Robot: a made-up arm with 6 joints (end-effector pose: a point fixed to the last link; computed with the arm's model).
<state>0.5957 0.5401 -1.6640 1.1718 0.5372 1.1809</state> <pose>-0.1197 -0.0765 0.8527 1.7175 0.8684 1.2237</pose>
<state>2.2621 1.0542 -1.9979 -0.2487 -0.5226 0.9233</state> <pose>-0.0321 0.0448 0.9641 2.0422 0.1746 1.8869</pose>
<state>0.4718 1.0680 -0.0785 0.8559 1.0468 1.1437</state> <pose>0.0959 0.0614 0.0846 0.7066 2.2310 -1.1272</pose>
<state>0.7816 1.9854 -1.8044 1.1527 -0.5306 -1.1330</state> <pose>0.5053 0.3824 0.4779 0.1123 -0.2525 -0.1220</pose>
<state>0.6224 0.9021 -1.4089 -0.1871 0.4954 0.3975</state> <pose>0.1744 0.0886 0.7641 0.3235 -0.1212 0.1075</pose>
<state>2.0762 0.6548 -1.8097 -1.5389 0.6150 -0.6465</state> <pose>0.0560 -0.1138 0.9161 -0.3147 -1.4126 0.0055</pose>
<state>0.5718 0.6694 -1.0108 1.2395 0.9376 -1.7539</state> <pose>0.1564 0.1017 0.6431 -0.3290 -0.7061 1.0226</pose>
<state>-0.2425 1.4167 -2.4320 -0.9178 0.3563 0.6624</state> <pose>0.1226 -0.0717 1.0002 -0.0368 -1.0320 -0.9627</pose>
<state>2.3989 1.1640 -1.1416 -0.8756 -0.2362 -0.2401</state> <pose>-0.3119 0.2544 0.5999 0.2894 -1.3994 1.8200</pose>
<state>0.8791 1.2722 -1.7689 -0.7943 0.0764 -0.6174</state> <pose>0.1773 0.2373 0.8521 -0.8000 -1.2605 0.0547</pose>
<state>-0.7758 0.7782 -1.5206 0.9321 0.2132 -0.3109</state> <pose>0.0072 -0.1118 0.8342 0.4081 -0.8775 -0.7739</pose>
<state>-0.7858 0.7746 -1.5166 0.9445 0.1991 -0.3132</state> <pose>0.0048 -0.1120 0.8332 0.4151 -0.8939 -0.7830</pose>
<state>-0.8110 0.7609 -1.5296 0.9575 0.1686 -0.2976</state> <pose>-0.0094 -0.1028 0.8390 0.4273 -0.9541 -0.7927</pose>
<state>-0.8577 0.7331 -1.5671 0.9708 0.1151 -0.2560</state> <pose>-0.0394 -0.0777 0.8529 0.4436 -1.0766 -0.7959</pose>
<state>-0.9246 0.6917 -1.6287 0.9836 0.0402 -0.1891</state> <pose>-0.0819 -0.0319 0.8710 0.4560 -1.2578 -0.7753</pose>
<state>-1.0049 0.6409 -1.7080 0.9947 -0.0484 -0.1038</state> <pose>-0.1277 0.0353 0.8860 0.4528 -1.4733 -0.7120</pose>
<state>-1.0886 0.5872 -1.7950 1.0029 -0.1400 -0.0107</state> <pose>-0.1662 0.1173 0.8919 0.4272 -1.6863 -0.6000</pose>
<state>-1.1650 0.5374 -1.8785 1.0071 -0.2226 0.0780</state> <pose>-0.1909 0.2012 0.8874 0.3819 -1.8610 -0.4556</pose>
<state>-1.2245 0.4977 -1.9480 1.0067 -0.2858 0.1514</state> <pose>-0.2025 0.2723 0.8766 0.3304 -1.9780 -0.3135</pose>
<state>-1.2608 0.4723 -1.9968 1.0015 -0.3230 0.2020</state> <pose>-0.2066 0.3206 0.8660 0.2886 -2.0390 -0.2082</pose>
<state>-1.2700 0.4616 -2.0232 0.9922 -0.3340 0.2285</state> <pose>-0.2100 0.3431 0.8603 0.2692 -2.0581 -0.1539</pose>
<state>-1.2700 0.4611 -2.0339 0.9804 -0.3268 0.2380</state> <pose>-0.2112 0.3492 0.8596 0.2580 -2.0548 -0.1445</pose>
